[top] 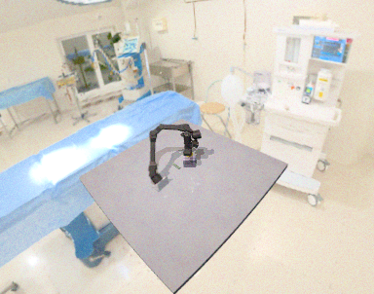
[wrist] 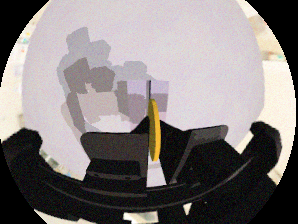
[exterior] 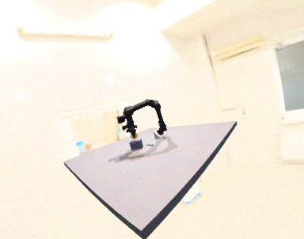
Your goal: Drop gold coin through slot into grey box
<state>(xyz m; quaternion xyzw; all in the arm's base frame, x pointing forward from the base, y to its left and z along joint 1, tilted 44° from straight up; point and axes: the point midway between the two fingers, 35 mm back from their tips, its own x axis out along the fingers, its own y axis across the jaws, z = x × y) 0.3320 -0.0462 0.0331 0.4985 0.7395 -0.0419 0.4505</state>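
My gripper tip is 2 cm below the gold coin.
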